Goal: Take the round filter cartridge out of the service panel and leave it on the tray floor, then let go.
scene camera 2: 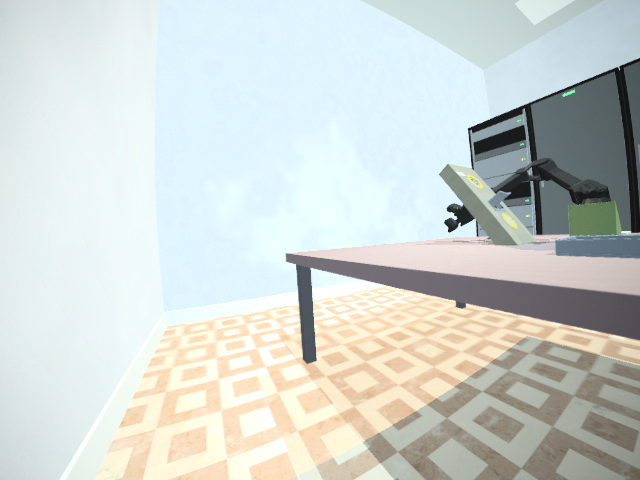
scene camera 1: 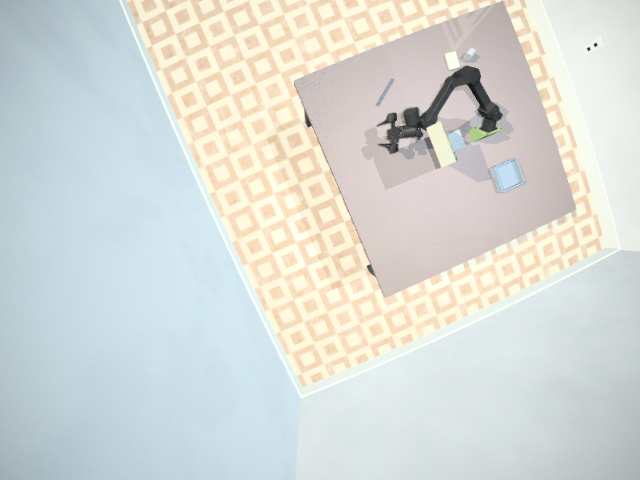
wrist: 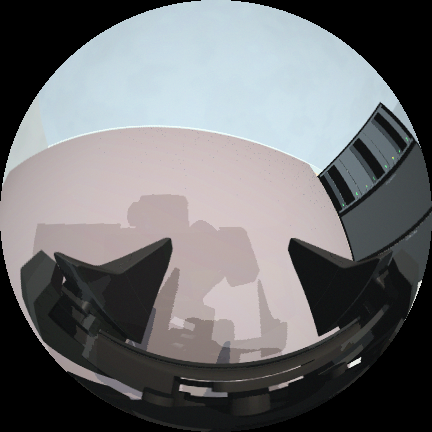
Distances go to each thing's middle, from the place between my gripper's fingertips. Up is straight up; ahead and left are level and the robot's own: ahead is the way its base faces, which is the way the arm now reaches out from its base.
My hand is 630 mm past the square tray (scene camera 1: pixel 507 175), 480 mm to the right of it and 60 mm above it.
